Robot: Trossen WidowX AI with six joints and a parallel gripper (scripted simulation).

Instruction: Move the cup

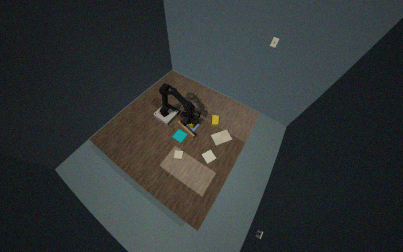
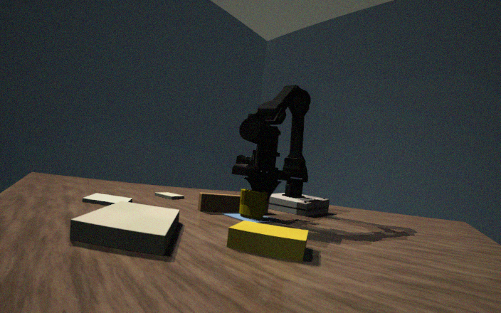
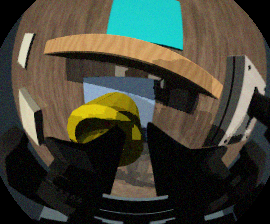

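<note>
Right now the cyan pad is 16 cm to the right of my gripper tip, 4 cm below it and 2 cm ahead of it. The rest, counted from my gripper tip: wooden bar: 8 cm to the right, 3 cm ahead, 2 cm below; then large white block: 34 cm ahead, 11 cm to the left, 2 cm below; then yellow cup: 3 cm ahead.
</note>
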